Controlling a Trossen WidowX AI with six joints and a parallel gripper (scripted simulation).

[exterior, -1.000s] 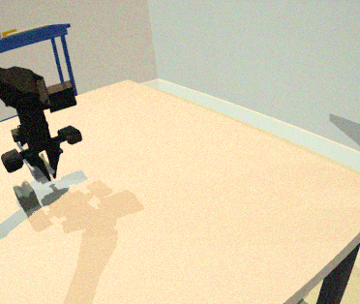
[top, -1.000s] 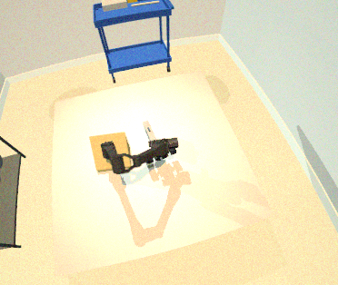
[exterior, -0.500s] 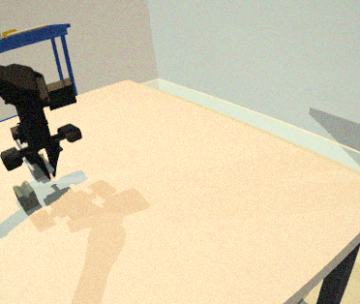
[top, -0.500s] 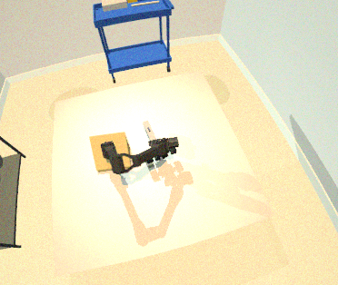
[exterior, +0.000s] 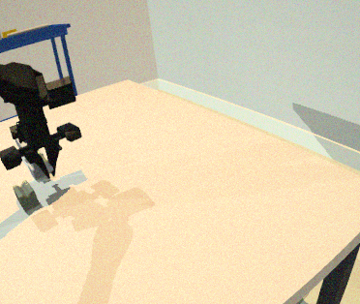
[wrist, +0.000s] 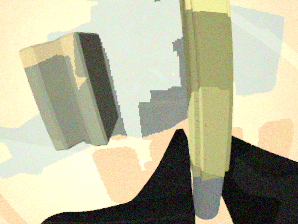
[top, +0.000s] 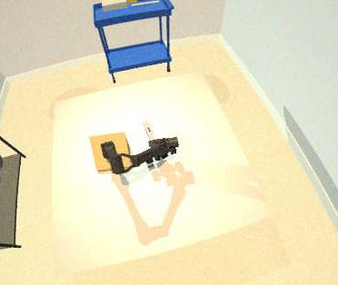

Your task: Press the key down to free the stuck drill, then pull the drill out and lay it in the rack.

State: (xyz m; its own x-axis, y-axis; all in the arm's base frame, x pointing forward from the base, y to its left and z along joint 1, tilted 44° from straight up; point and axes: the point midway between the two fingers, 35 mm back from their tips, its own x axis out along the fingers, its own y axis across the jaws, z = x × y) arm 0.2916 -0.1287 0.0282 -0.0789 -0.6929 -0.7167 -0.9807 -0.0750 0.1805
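Now: gripper tip 40 mm to the right of the drill, 40 mm below it and 10 mm past it. Also, from my gripper tip: grey block fixture (190 mm to the left, 30 mm behind); grey block (80 mm behind, 30 mm below, 20 mm to the left); dark key (220 mm to the left, 30 mm behind).
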